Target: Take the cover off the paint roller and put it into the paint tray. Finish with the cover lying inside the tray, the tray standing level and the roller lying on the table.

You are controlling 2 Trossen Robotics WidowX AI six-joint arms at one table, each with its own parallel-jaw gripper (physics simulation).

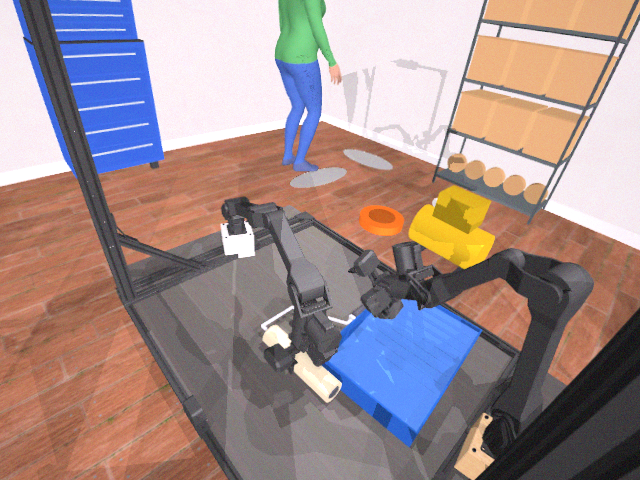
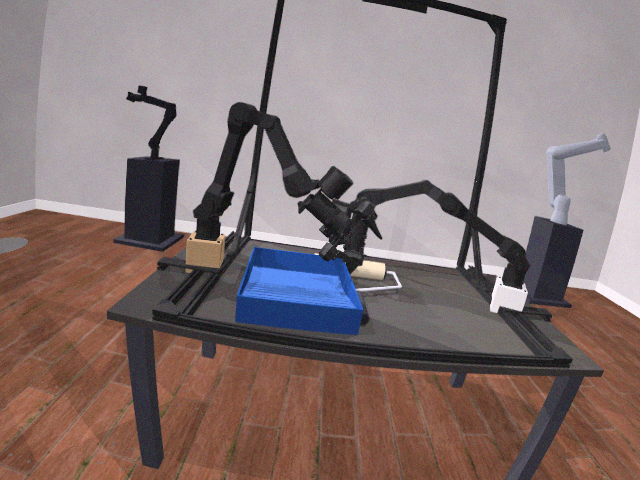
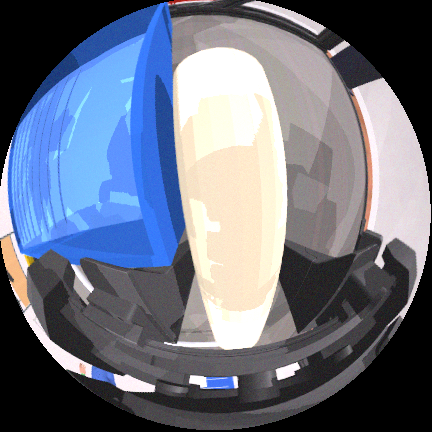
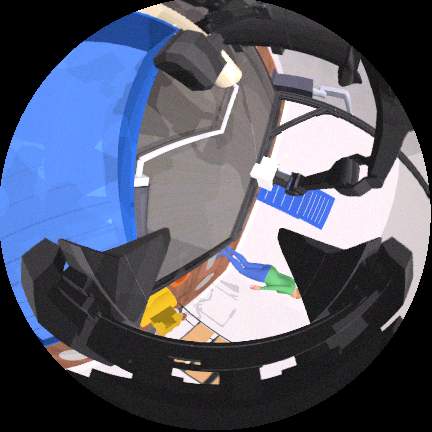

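Pixels of known places: left gripper, fingertip midpoint: [image 1: 299, 367] [image 3: 233, 240]; right gripper, fingertip midpoint: [image 1: 357, 283] [image 2: 370, 252] [image 4: 225, 234]; left arm's base, origin of the base link: [image 1: 236, 229] [image 2: 512, 284] [image 4: 274, 176]; right arm's base, origin of the base link: [image 1: 500, 446] [image 2: 206, 237].
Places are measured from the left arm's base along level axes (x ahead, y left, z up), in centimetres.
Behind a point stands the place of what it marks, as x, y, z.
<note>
The blue paint tray [image 1: 439, 351] {60.9, 43.7, -5.7} [image 2: 299, 315] {48.2, 50.8, -5.1} [image 3: 150, 150] [image 4: 131, 125] {48.6, 21.9, -3.5} stands on the table, its inside bare. The cream roller cover [image 1: 317, 379] {60.1, 9.1, -3.4} [image 2: 372, 270] {45.0, 6.5, -5.2} [image 3: 230, 175] {57.0, 10.0, -3.1} lies low beside the tray wall, outside it. The roller's white wire frame [image 1: 278, 317] {37.2, 5.7, -6.3} [image 2: 399, 281] {35.3, 8.5, -6.0} [image 4: 180, 142] {40.7, 18.8, -6.1} shows at the cover's far end; its dark grip [image 4: 142, 210] {41.5, 29.3, -5.1} lies close along the tray wall, partly hidden. My left gripper [image 1: 297, 356] {53.2, 7.2, -8.0} [image 3: 233, 240] {53.2, 7.2, -8.0} is shut on the cover around its middle. My right gripper [image 1: 368, 283] {41.6, 26.2, 5.9} [image 4: 225, 234] {41.6, 26.2, 5.9} is open and empty, above the tray's edge near the left arm.
The two arms' wrists are close together over the tray's side. Dark frame posts [image 2: 491, 103] {18.3, -32.2, 59.3} stand at the table's edges. The left arm's white base [image 1: 238, 245] {5.0, -0.3, -3.3} [image 2: 509, 297] {0.3, 5.0, -2.8} and the right arm's wooden base [image 1: 473, 452] {86.0, 31.0, 1.1} [image 2: 205, 251] {84.0, 40.9, -1.7} stand on the table.
</note>
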